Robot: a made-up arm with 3 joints. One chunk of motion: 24 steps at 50 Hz.
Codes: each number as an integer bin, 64 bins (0 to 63) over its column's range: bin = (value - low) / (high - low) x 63, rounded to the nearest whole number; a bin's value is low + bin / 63 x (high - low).
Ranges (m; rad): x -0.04..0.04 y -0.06..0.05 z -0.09..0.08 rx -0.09..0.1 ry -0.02..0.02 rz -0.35..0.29
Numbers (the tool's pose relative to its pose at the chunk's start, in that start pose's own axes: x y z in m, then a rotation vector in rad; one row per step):
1: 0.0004 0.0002 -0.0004 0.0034 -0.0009 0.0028
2: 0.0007 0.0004 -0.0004 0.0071 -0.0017 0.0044
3: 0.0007 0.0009 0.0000 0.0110 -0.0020 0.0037
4: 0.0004 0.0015 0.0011 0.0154 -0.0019 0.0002
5: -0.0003 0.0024 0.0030 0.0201 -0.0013 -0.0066
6: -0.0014 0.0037 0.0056 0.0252 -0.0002 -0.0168
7: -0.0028 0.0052 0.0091 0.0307 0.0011 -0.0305
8: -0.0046 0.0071 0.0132 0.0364 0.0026 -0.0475
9: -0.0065 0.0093 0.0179 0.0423 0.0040 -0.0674
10: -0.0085 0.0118 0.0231 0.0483 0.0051 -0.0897
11: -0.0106 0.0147 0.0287 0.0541 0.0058 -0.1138
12: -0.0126 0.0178 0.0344 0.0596 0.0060 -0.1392
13: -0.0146 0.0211 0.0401 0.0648 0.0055 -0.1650
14: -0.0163 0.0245 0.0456 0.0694 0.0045 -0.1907
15: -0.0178 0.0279 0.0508 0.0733 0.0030 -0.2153
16: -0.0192 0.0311 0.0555 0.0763 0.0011 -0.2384
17: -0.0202 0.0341 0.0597 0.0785 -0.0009 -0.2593
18: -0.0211 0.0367 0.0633 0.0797 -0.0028 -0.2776
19: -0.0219 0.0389 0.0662 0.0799 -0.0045 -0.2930
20: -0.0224 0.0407 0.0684 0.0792 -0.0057 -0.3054
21: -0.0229 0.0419 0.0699 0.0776 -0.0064 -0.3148
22: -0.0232 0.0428 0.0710 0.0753 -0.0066 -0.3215
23: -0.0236 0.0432 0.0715 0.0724 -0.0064 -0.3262
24: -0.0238 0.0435 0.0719 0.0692 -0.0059 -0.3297
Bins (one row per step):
1: 32 34 33 31 30 35
2: 32 35 33 32 29 35
3: 32 35 33 33 28 35
4: 32 35 34 35 29 34
5: 31 36 34 37 29 34
6: 30 36 35 38 31 33
7: 29 37 37 40 33 31
8: 28 38 38 42 36 30
9: 26 40 40 44 38 28
10: 25 41 42 46 40 26
11: 23 43 44 48 41 23
12: 22 45 46 50 41 21
13: 20 46 48 51 40 18
14: 19 48 50 53 39 16
15: 17 50 52 54 36 13
16: 16 52 54 55 33 11
17: 16 54 55 56 30 9
18: 15 55 57 56 27 7
19: 14 57 58 56 24 6
20: 14 58 59 56 23 4
21: 13 58 59 56 21 3
22: 13 59 60 55 21 3
23: 13 59 60 54 21 2
24: 13 59 60 53 22 2

